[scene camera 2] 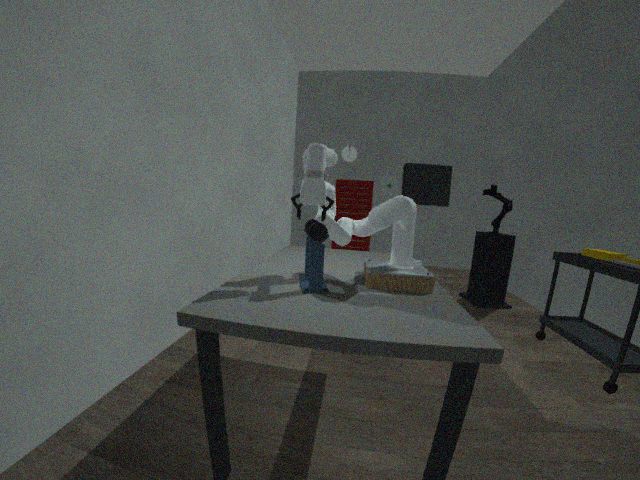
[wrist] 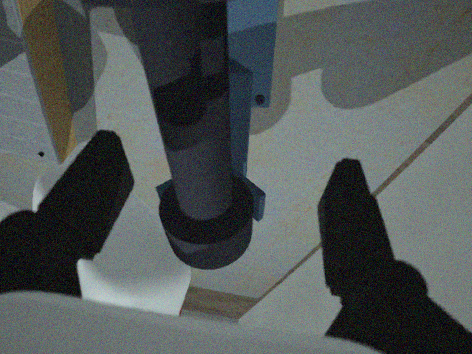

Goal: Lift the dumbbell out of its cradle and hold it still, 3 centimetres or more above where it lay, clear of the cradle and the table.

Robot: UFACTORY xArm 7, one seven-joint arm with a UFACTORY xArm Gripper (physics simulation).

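Where they show: gripper, fingertip midpoint: point(scene camera 2: 310, 220) point(wrist: 225, 169); arm's base at its link origin: point(scene camera 2: 400, 267).
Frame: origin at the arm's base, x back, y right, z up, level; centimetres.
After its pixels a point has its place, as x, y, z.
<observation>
The dark grey dumbbell point(scene camera 2: 316, 230) @[-37.6, -20.3, 16.6] point(wrist: 202, 175) @[-39.6, -9.1, 17.8] lies on top of the tall blue cradle point(scene camera 2: 314, 263) @[-37.8, -20.1, 4.4] point(wrist: 254, 45) @[-41.8, -8.3, -5.8]. In the scene view its black end faces the camera. In the wrist view its bar runs from the top edge down to its near round head, with blue cradle parts beside that head; the far head is not clearly visible. My gripper point(scene camera 2: 311, 217) @[-40.6, -11.3, 19.4] point(wrist: 225, 169) @[-40.6, -11.3, 19.4] is open and empty, pointing down. It is above the dumbbell in the scene view. In the wrist view its black fingers stand apart, one on each side of the bar's line.
The cradle stands on the grey table point(scene camera 2: 336, 339) @[-29.4, -51.3, -7.5]. The arm's base block point(scene camera 2: 400, 284) @[-3.2, -13.6, -3.9] point(wrist: 50, 75) @[-15.8, -0.1, -3.4], with wood-coloured sides, is right of the cradle in the scene view. A dark cart point(scene camera 2: 589, 262) and a black pedestal point(scene camera 2: 491, 268) with a small arm stand beyond the table at the right.
</observation>
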